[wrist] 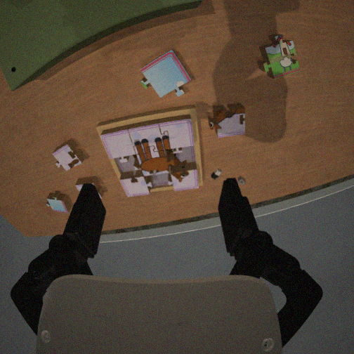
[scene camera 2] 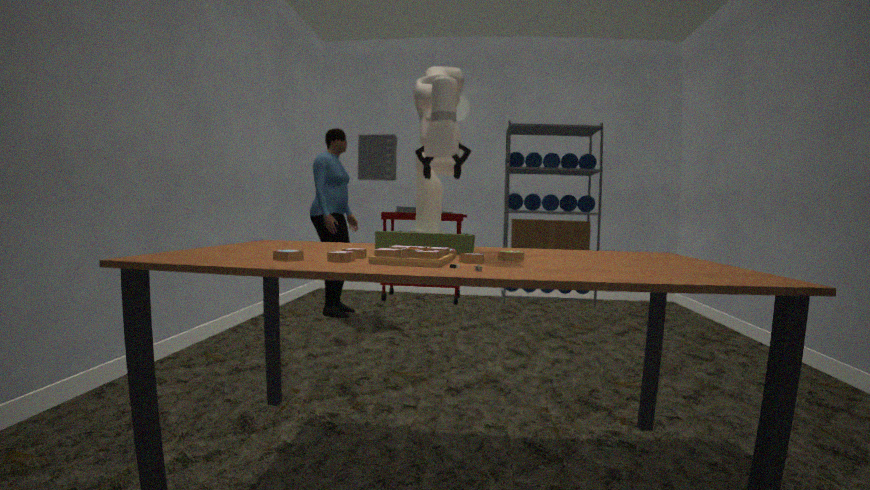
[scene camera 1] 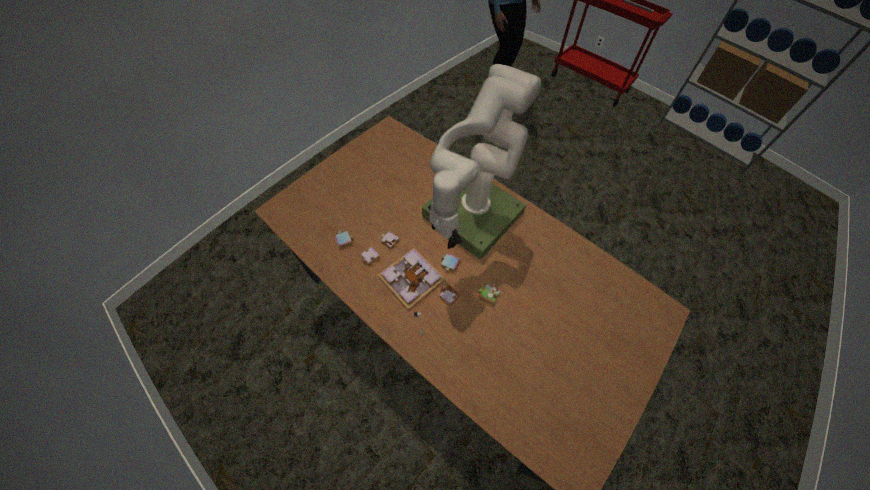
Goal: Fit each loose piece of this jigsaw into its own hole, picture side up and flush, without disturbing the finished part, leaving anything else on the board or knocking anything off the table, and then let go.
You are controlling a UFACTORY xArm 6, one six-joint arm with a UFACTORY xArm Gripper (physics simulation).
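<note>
My gripper is open and empty, high above the table. The framed board holds lilac pieces with a brown horse picture and some grey holes. Loose on the table are a lilac piece with brown right of the board, a lilac piece and another lilac piece, partly behind a finger in the wrist view, a light-blue piece, a smaller-looking light-blue piece, and a green picture piece.
A tiny black-and-white object and a tiny grey object lie near the table's front edge. The green base stands behind the board. A person stands beyond the table.
</note>
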